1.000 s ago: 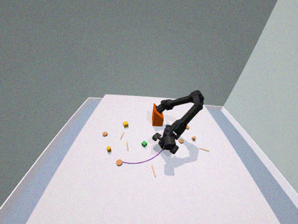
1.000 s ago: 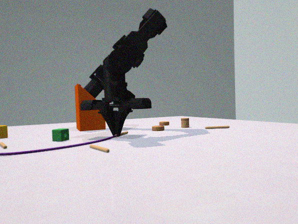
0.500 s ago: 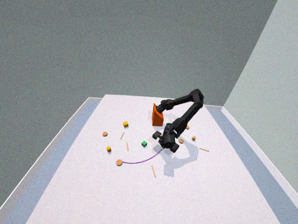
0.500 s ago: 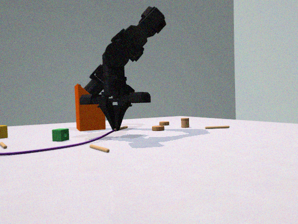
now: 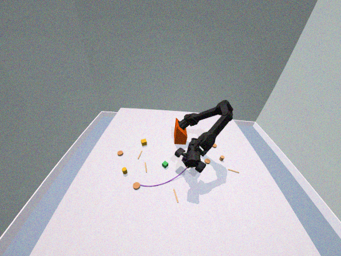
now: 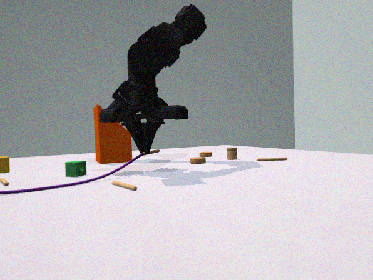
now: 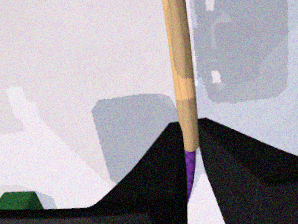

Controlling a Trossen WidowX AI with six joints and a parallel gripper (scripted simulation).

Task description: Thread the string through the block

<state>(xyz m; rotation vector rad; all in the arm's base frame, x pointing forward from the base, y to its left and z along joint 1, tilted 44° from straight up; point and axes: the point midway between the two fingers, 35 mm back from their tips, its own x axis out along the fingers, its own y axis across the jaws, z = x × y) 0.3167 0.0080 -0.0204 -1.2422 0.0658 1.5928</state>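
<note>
Right now the loose stick is 17 cm ahead of my gripper tip, 9 cm to the right of it and 3 cm below it. The rest, counted from my gripper tip: green block (5 cm behind, 13 cm to the right, 2 cm below); then thin wooden stick (1 cm behind, 1 cm to the left); then round wooden button (8 cm ahead, 31 cm to the right, 3 cm below).
</note>
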